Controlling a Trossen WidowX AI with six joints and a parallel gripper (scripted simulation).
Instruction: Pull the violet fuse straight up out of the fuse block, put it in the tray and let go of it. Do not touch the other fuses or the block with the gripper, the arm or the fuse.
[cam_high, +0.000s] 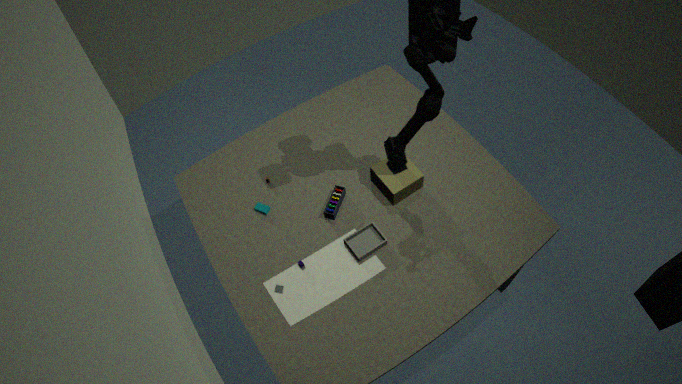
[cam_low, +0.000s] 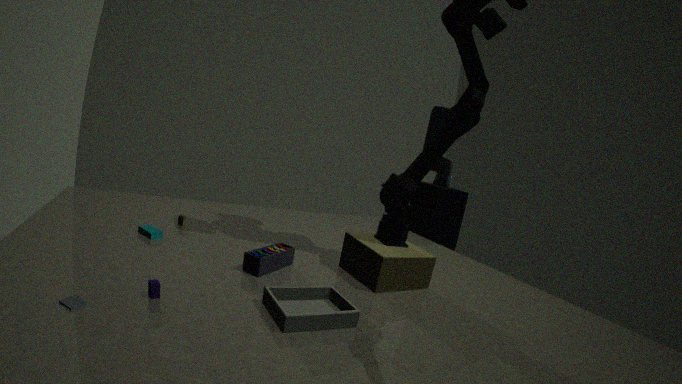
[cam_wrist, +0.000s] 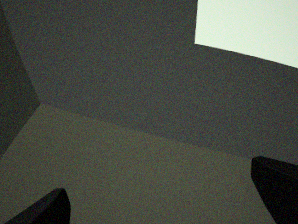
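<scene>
Now: gripper tip 45 cm short of the violet fuse, 14 cm to the left of it and 83 cm above it. Round my gripper tip: teal block: 72 cm ahead, 27 cm to the right, 85 cm below; then flat grey square: 79 cm ahead, 9 cm to the left, 85 cm below; then grey tray: 42 cm ahead, 7 cm to the left, 85 cm below.
</scene>
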